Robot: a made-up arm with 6 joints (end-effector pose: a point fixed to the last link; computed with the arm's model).
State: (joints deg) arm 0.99 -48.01 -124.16 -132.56 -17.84 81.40
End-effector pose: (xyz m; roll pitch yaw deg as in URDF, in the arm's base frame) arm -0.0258 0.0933 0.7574 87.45 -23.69 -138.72
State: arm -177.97 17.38 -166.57 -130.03 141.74 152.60
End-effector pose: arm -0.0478 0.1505 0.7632 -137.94 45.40 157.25
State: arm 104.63 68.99 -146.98 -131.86 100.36 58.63
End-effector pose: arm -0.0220 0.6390 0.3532 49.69 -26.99 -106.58
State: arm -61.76 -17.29 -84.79 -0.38 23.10 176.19
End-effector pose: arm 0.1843 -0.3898 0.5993 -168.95 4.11 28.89
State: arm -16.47 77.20 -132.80 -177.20 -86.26 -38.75
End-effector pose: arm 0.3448 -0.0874 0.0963 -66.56 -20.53 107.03
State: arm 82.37 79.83 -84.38 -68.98 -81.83 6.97
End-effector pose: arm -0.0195 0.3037 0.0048 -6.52 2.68 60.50
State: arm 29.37 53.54 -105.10 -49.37 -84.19 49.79
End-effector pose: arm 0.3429 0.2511 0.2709 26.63 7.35 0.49
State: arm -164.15 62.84 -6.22 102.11 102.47 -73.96
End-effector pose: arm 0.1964 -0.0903 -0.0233 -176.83 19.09 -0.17
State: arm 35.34 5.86 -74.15 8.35 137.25 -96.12
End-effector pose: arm 0.2710 0.1814 0.1625 -56.54 65.02 65.39
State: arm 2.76 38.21 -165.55 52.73 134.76 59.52
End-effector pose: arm 0.4324 0.1618 0.5074 -122.97 23.57 -117.70
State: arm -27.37 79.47 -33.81 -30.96 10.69 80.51
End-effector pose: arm -0.0482 0.0558 -0.1918 -130.16 -41.42 -148.78
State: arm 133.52 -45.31 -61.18 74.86 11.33 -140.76
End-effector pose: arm -0.1628 0.3066 0.5563 33.05 -65.16 24.19
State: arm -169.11 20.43 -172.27 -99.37 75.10 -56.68
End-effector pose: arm -0.2138 0.0822 0.8296 77.26 -72.03 -66.78
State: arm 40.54 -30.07 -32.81 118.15 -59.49 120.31
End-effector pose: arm 0.2416 0.0480 0.2486 -142.32 -13.95 49.33
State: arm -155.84 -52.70 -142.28 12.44 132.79 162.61
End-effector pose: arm 0.0898 0.0380 0.7209 -150.23 18.44 -45.26
